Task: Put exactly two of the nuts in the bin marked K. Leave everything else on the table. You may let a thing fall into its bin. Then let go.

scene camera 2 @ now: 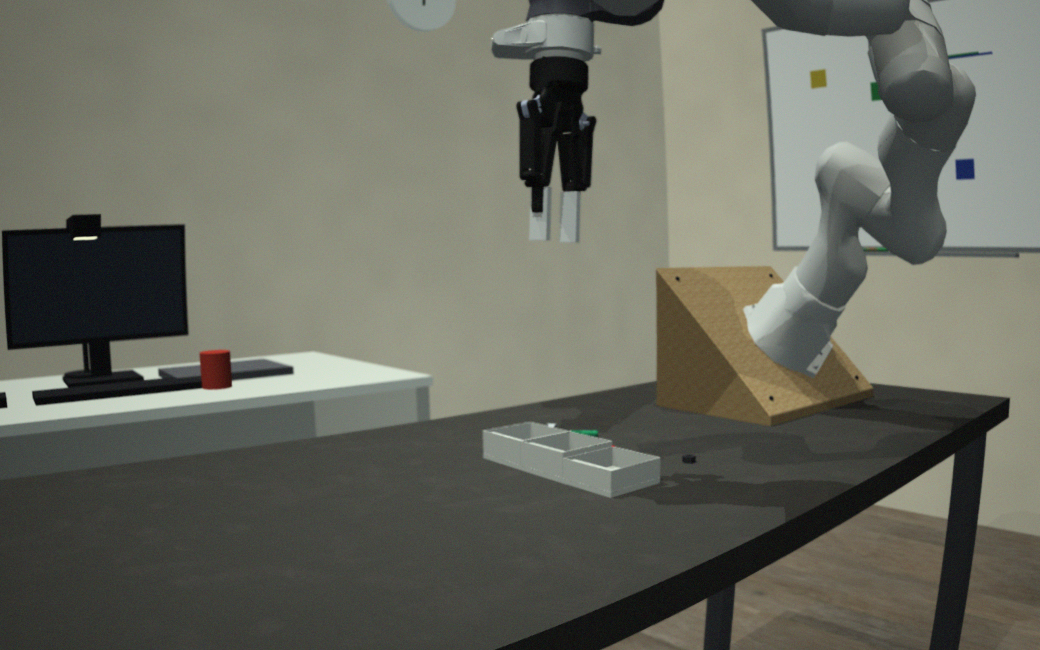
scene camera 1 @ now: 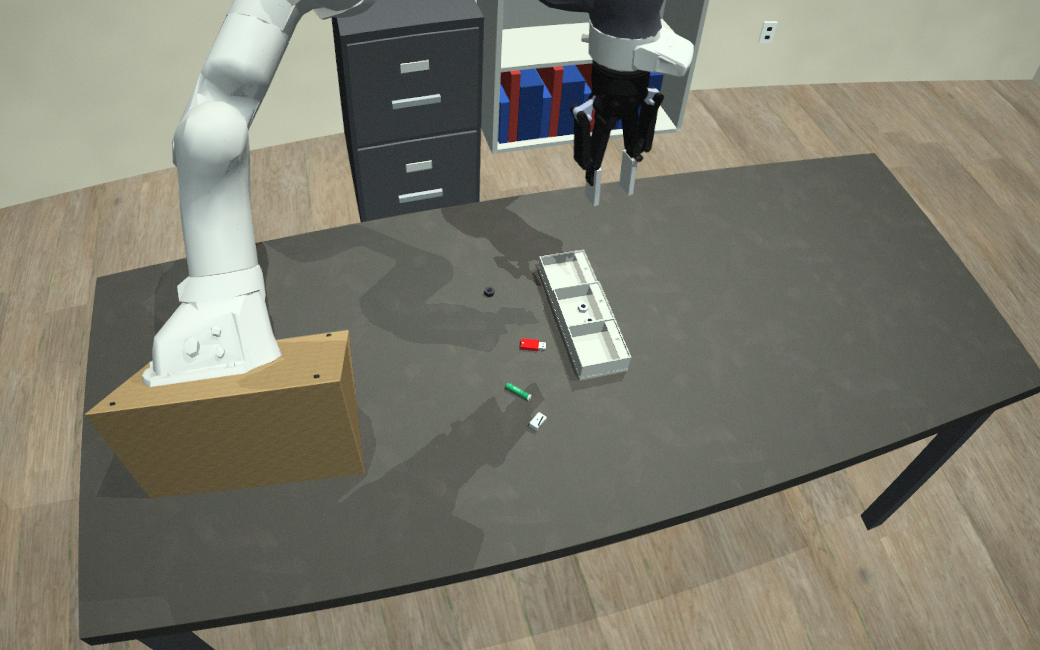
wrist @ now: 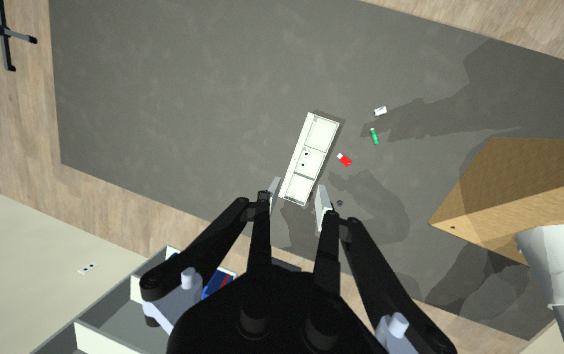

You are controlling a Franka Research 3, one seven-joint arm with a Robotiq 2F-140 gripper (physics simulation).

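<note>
A white three-compartment tray (scene camera 1: pixel 605 370) (scene camera 2: pixel 541 459) (wrist: pixel 298 156) stands on the table. In its middle compartment lie two pale nuts with dark holes, one nut (scene camera 1: pixel 579 308) (wrist: pixel 304 154) and a second nut (scene camera 1: pixel 589 320) (wrist: pixel 300 165), partly hidden by the divider in scene camera 1. The tray's letters are too small to read. A dark nut (scene camera 1: pixel 489 292) (scene camera 2: pixel 688 459) (wrist: pixel 340 203) lies on the table, apart from the tray. My gripper (scene camera 1: pixel 611 191) (scene camera 2: pixel 553 233) (wrist: pixel 297 190) is open with nothing between its fingers, high above the table.
A red USB stick (scene camera 1: pixel 530 344) (wrist: pixel 345 160), a green battery (scene camera 1: pixel 517 391) (scene camera 2: pixel 585 433) (wrist: pixel 374 136) and a small white object (scene camera 1: pixel 537 420) (wrist: pixel 380 111) lie beside the tray. The arm's wooden base block (scene camera 1: pixel 245 429) (scene camera 2: pixel 690 352) stands on the table.
</note>
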